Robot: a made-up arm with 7 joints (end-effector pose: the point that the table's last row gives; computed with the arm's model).
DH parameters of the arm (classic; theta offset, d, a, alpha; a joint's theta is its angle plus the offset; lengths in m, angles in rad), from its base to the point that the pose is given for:
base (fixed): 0 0 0 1.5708
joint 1: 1.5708 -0.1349 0 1.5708
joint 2: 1.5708 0 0 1.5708
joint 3: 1.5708 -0.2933 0 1.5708
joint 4: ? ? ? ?
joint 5: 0 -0.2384 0 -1.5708
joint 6: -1.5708 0 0 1.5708
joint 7: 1.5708 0 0 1.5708
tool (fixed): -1.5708 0 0 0
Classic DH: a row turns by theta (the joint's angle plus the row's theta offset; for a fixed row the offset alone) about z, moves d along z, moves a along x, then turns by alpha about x.
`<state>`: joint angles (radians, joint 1 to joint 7).
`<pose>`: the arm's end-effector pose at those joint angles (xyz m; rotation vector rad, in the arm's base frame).
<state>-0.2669 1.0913 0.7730 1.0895 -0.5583 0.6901 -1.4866</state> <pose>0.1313 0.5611 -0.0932 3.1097 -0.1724 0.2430</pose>
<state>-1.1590 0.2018 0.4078 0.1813 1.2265 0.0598 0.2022</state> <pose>-0.4549 0.2574 -0.2418 0.7473 0.4511 1.3785</pose>
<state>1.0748 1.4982 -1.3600 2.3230 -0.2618 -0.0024 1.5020</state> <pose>0.1750 0.2526 -0.0533 -0.0049 0.1548 -2.4159</pose>
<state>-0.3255 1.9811 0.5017 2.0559 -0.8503 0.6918 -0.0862</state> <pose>0.2282 0.2615 0.0978 -2.5011 1.0917 1.3829</pose>
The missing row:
joint 4: 0 0 0 -1.5708
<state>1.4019 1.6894 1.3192 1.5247 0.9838 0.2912 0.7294</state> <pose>-0.2513 0.4098 0.1030 -1.0079 2.3138 0.3824</pose>
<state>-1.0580 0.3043 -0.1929 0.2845 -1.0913 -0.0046 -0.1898</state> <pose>-0.4052 0.2791 -0.3035 -0.1890 0.6641 -1.4369</pose>
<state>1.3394 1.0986 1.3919 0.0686 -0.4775 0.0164 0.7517</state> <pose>0.2219 0.6152 -0.0493 -0.0455 -2.0339 0.7631</pose>
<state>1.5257 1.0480 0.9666 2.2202 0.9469 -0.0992 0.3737</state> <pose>-0.0560 0.3421 0.1105 -0.6966 1.9334 0.3954</pose>
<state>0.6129 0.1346 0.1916 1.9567 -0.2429 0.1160 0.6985</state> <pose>0.2902 0.2039 -0.0357 0.2540 -2.2027 -0.7677</pose>
